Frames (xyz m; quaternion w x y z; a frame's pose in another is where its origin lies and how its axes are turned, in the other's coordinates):
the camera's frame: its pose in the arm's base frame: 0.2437 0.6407 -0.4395 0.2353 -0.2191 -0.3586 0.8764
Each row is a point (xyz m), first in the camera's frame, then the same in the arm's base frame.
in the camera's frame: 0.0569 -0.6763 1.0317
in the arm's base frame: -0.1991 0.5585 0.7104
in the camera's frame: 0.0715 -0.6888 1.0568
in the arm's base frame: -0.2213 0.5615 0.7326
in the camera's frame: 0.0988 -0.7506 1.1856
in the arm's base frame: -0.2984 0.5485 0.8553
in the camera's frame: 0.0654 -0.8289 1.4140
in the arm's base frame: -0.3782 0.4589 1.0675
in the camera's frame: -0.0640 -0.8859 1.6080
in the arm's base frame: -0.3682 0.3193 1.2625
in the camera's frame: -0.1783 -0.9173 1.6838
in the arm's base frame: -0.3114 0.2343 1.3591
